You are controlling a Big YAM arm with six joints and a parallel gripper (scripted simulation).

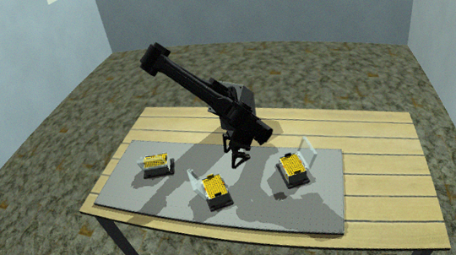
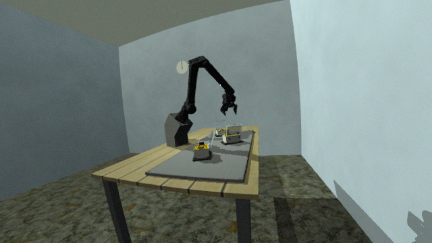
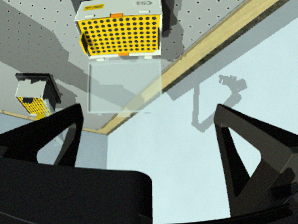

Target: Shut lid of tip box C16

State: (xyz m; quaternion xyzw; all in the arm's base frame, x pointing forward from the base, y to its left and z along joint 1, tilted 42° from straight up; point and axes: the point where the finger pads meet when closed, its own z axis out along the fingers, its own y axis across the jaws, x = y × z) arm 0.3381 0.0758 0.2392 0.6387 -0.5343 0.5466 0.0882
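The tip box lid lies 1 cm behind my hand, 15 cm to the right of it and 12 cm below it.
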